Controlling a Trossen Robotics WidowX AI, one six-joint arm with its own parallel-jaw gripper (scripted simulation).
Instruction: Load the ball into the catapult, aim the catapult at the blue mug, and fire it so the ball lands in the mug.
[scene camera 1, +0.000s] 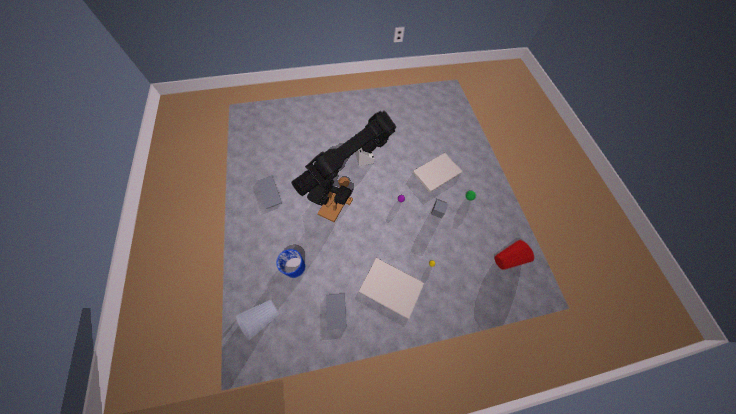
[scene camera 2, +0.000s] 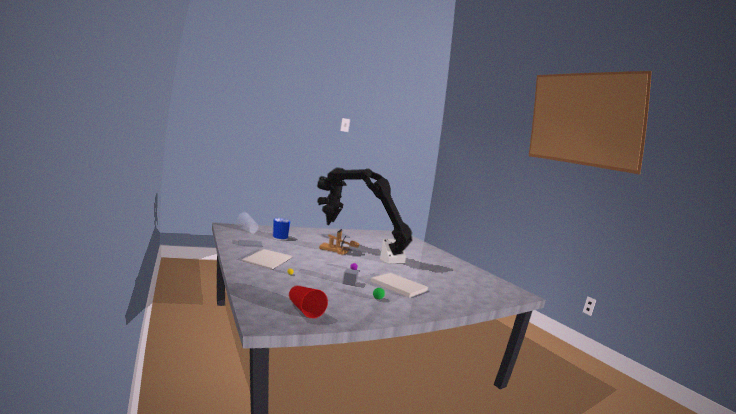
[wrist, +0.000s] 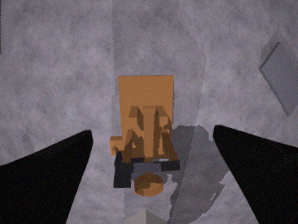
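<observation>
You'd see the gripper (wrist: 154, 134) here, and there's a wooden catapult (wrist: 135, 91) in view too. There's also a clear cup (scene camera 1: 252, 321), but in the wrist view the clear cup is out of frame. And there's a red cup (scene camera 2: 312, 302), with scene camera 1 showing the red cup (scene camera 1: 519, 253) as well, while in the wrist view the red cup is out of frame.
</observation>
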